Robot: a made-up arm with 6 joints.
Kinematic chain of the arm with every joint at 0, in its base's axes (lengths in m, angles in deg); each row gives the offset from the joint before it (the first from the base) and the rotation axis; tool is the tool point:
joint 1: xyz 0 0 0.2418 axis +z
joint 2: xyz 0 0 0 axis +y
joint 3: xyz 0 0 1.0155 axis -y
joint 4: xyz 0 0 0 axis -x
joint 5: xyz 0.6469 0 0 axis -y
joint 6: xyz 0 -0.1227 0 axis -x
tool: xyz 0 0 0
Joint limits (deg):
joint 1: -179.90..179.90
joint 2: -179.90..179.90
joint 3: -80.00..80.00
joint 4: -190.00..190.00
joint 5: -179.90..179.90
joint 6: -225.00..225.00
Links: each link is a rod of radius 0.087 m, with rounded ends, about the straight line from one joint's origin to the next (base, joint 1, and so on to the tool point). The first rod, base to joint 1, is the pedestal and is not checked.
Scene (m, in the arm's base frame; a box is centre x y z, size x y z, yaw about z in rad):
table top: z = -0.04
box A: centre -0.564 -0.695 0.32 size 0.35 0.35 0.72 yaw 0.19
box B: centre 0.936 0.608 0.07 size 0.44 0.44 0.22 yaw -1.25
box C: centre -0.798 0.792 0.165 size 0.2 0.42 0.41 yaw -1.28
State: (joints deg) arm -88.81 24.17 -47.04 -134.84 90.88 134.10
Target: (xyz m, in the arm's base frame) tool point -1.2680 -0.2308 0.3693
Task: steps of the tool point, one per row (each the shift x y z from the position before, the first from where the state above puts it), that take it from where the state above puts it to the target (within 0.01 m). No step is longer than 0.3 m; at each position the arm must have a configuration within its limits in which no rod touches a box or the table.
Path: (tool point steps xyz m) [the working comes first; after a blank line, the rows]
Joints at the target: -173.73 54.45 16.50 -137.77 90.88 134.10
Straight joint move there: touches box A.

1: -0.1310 0.0037 0.0684
2: -0.1205 0.0425 0.0708
3: -0.0972 0.0760 0.0725
4: -0.0631 0.0998 0.0727
5: -0.0221 0.1099 0.0714
6: 0.0207 0.1042 0.0682
7: -0.2170 -0.0469 -0.0089
8: -0.2176 -0.0379 -0.0657
9: -0.2041 -0.0263 -0.1214
10: -0.1767 -0.0141 -0.1719
11: -0.1372 -0.0017 -0.2145

